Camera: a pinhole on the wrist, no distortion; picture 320 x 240 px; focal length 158.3 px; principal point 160.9 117.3 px. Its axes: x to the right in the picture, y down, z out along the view. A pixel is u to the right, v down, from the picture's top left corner.
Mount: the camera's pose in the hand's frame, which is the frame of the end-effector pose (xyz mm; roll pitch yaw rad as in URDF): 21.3 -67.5 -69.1 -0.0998 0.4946 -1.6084
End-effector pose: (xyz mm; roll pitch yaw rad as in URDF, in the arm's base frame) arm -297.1 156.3 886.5 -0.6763 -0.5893 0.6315
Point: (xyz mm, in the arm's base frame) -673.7 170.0 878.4
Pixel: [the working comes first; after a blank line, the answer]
In the camera's frame: -284.2 -298.9 202.2

outside the picture
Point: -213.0 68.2 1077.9
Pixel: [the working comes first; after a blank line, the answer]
In the camera's frame: 50.4 87.0 162.5

210 202
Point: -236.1 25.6 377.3
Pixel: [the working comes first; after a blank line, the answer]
In the camera's frame: -15.8 -294.5 -423.4

behind the camera
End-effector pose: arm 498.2 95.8 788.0 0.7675 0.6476 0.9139
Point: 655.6 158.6 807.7
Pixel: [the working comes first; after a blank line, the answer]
In the camera's frame: -167.5 65.7 148.3

outside the picture
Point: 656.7 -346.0 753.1
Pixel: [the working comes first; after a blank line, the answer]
In the camera's frame: 206.3 -223.4 333.4

259 11
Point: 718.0 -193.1 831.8
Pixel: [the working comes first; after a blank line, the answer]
In the camera's frame: 39.3 -150.6 344.8

179 48
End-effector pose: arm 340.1 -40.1 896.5 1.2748 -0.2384 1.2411
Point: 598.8 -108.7 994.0
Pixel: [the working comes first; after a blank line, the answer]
In the camera's frame: -234.0 -10.1 272.7

25 111
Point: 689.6 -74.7 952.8
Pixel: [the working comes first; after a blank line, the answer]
In the camera's frame: -197.0 34.2 360.8

74 132
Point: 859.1 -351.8 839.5
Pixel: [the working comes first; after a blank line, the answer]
In the camera's frame: -178.9 -213.8 598.6

114 61
